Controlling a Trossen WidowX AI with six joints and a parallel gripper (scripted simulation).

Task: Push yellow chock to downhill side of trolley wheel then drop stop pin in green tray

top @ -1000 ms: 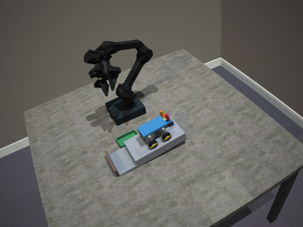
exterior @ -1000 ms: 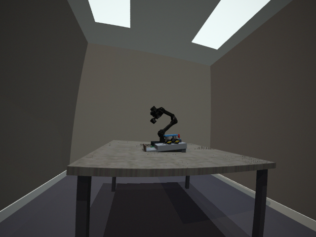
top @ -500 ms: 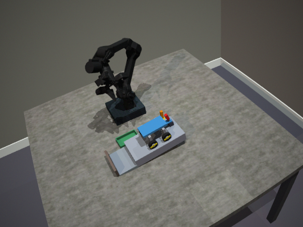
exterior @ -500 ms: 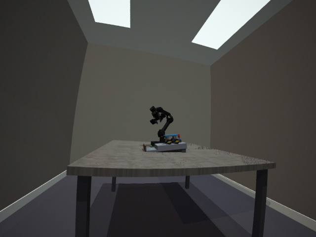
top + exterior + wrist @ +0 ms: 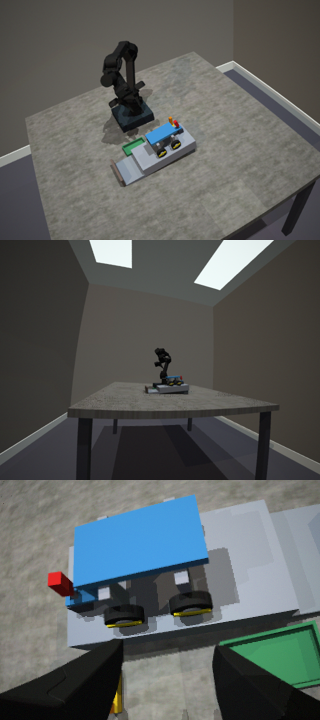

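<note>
Right now the yellow chock is 3 cm behind my gripper tip, 17 cm to the left of it and 22 cm below it. The rest, counted from my gripper tip: red-headed stop pin: 9 cm ahead, 16 cm to the left, 11 cm below; then green tray: 6 cm to the right, 25 cm below; then blue-decked trolley: 11 cm ahead, 7 cm to the left, 13 cm below.
</note>
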